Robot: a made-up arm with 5 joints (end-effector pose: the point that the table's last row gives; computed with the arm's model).
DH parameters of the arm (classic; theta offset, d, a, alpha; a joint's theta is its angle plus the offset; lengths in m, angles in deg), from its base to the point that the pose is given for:
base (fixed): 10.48 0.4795 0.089 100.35
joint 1: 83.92 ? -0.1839 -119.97
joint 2: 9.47 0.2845 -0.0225 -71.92
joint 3: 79.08 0.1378 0.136 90
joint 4: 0 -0.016 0.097 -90
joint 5: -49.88 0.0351 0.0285 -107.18
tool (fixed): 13.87 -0.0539 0 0
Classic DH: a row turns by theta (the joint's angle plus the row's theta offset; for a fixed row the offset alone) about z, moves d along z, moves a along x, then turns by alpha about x.
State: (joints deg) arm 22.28 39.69 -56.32 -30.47 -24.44
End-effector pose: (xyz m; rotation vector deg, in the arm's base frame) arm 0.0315 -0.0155 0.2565 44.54 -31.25 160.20
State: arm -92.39 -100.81 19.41 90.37 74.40
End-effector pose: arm 0.2847 -0.2466 0.6573 -119.50 -31.31 28.09
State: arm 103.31 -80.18 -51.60 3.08 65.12
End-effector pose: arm 0.0916 -0.3409 0.1125 -6.47 8.90 -96.44
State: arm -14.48 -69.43 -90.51 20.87 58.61
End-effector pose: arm -0.2071 -0.3469 0.6588 -106.31 85.31 -94.97
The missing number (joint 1, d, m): 0.4105
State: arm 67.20 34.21 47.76 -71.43 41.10
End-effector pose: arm 0.3952 -0.2477 0.1653 84.72 -133.34 2.45
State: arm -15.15 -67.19 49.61 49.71 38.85
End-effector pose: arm 0.0509 -0.0922 0.4974 -113.66 -34.24 2.23
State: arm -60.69 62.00 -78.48 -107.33 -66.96
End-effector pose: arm -0.1534 -0.1563 0.5293 53.80 -39.56 134.57
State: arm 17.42 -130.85 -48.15 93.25 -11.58
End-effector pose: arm -0.1932 -0.3924 0.2905 20.63 57.48 -143.88
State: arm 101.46 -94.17 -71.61 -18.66 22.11
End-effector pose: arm 0.2067 -0.3122 0.0109 44.53 31.28 -40.37
